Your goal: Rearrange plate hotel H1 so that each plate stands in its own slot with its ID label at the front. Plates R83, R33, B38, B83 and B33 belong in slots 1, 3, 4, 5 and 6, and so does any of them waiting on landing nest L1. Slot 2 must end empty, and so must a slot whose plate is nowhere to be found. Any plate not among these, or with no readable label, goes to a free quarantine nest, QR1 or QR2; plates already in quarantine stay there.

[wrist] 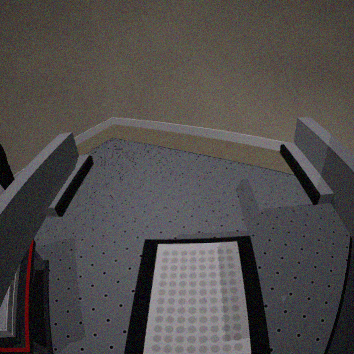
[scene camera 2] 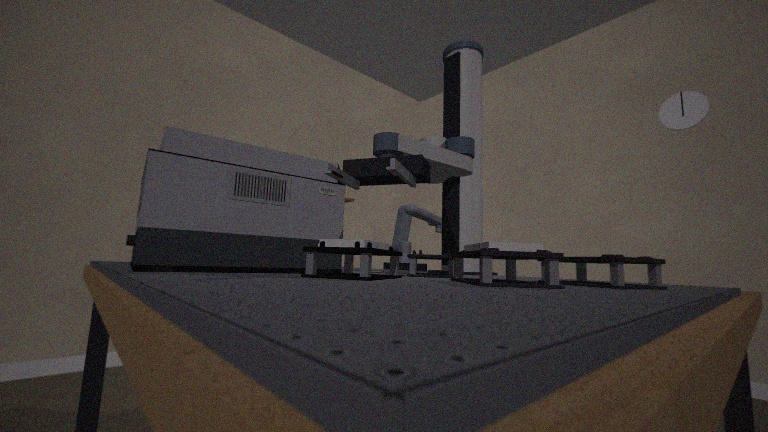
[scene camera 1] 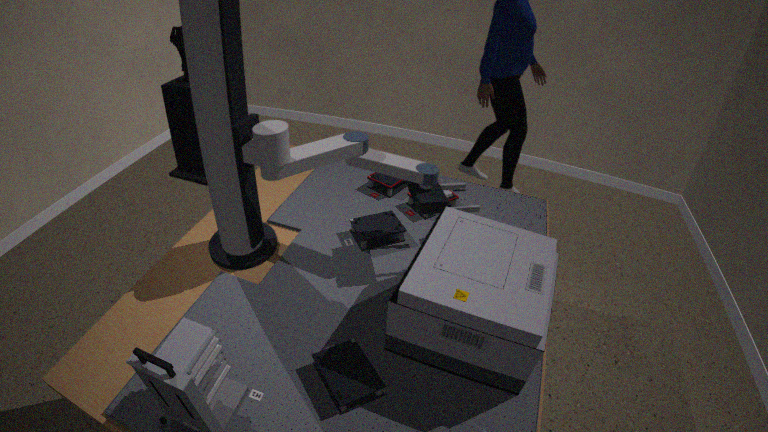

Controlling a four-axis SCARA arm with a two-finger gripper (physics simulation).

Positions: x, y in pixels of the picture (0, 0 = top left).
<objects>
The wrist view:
my gripper: 183, 137
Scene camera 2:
my gripper: 358, 165
grey instrument: 184, 193
quarantine nest QR1: 512, 255
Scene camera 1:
my gripper: 471, 196
regrip nest: 378, 225
</objects>
